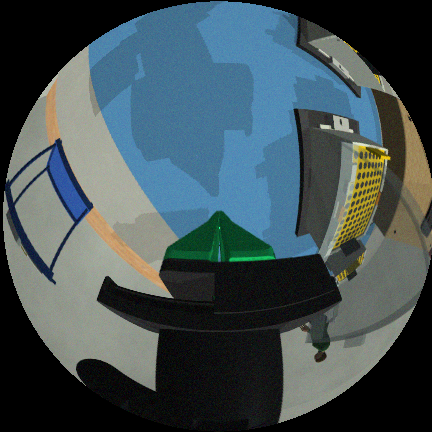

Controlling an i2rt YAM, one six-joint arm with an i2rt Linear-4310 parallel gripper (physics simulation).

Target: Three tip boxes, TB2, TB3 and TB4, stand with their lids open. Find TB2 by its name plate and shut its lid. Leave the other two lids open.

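Places are measured from the arm's base along level axes (x ahead, y left, z up), in centimetres.
Pixels of known places: gripper, fingertip midpoint: (218, 216).
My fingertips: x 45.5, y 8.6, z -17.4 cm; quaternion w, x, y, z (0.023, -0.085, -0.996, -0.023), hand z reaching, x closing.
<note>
Behind a point stands the place of what it marks.
My gripper (218, 216) @(x 45.5, y 8.6, z -17.5 cm) is shut, its green fingertips together, above the blue mat and left of the boxes. One tip box (322, 170) @(x 35.9, y 4.7, z -16.6 cm) stands right of the fingers, with a dark body, a pale latch and a yellow perforated rack (364, 192); its lid is open, and a large see-through sheet at the right looks like part of a raised clear lid. A second tip box (327, 52) shows in part at the upper right. A third tip box (348, 256) shows in part below the first, partly hidden by the black gripper body. I cannot read any name plate, so I cannot tell which is TB2.
The blue mat (175, 110) @(x 47.2, y -1.2, z -19.3 cm) lies under the fingers and boxes, on a grey table top (107, 145) @(x 55.0, y -1.0, z -19.6 cm) with a wooden edge (120, 245). A blue-framed object (67, 180) stands beyond that edge at the left. A brown board or box (417, 200) stands at the far right. A person (321, 342) shows small at the lower right.
</note>
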